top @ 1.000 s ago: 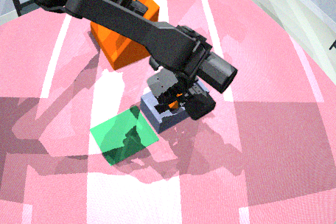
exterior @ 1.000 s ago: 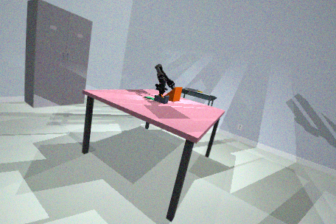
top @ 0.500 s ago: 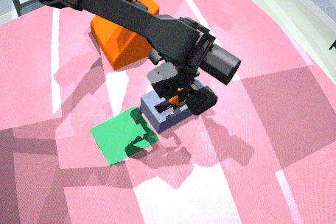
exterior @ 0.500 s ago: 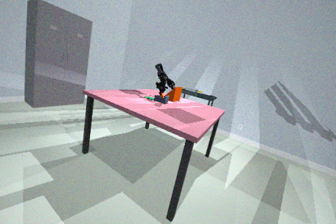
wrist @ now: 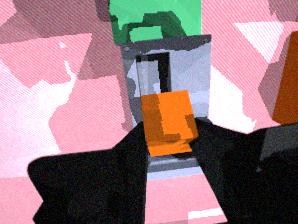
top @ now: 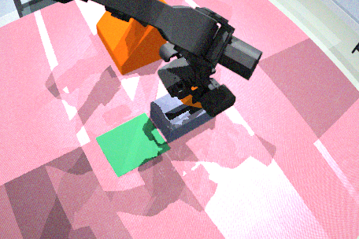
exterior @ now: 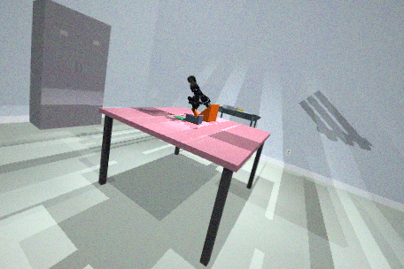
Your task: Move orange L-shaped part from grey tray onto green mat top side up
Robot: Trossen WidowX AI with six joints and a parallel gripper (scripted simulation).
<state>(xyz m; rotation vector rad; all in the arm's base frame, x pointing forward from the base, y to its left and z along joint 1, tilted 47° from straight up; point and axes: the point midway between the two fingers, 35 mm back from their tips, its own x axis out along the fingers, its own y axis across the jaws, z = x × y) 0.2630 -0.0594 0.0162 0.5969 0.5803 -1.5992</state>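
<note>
My gripper tip is 15 cm to the left of the green mat, 13 cm above it and 2 cm past it. The rest, counted from my gripper tip: orange L-shaped part: 3 cm to the left, 3 cm below, 1 cm behind.
</note>
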